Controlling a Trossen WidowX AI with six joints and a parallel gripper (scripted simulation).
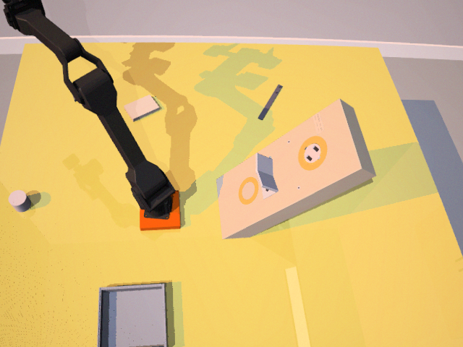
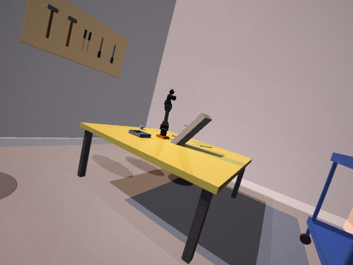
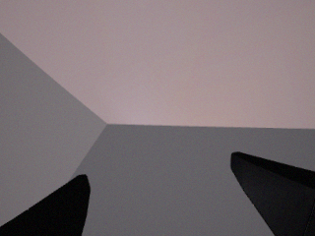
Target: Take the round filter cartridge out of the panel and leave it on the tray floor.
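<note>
The round filter cartridge is 780 mm ahead of my gripper tip, 340 mm to the right of it and 310 mm below it. From my gripper tip the other things lie so: grey flap 680 mm ahead, 350 mm to the right, 400 mm below; service panel 740 mm ahead, 350 mm to the right, 390 mm below; small grey bar 100 mm ahead, 30 mm to the right, 570 mm below.
</note>
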